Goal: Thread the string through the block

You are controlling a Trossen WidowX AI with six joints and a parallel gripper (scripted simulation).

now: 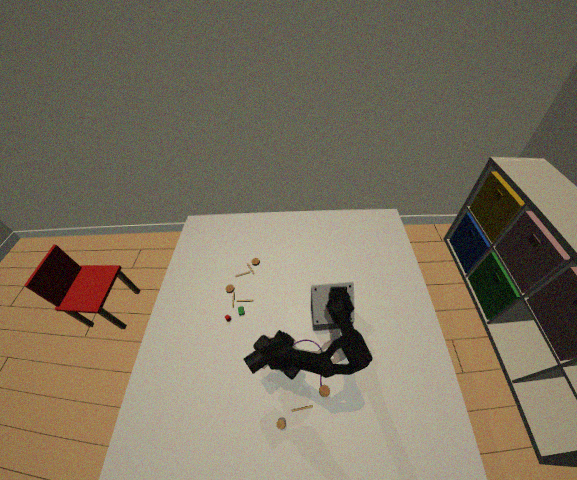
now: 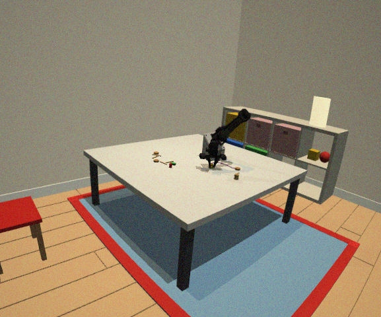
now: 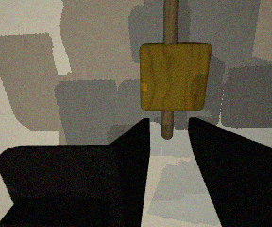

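My gripper tip is 30 mm to the left of the yellow-brown wooden block and 20 mm past it. Also, from my gripper tip: wooden cylinder 220 mm to the left, 10 mm behind, 10 mm above; then round wooden button 170 mm behind, 110 mm to the left; then green cube 220 mm to the right, 170 mm ahead.
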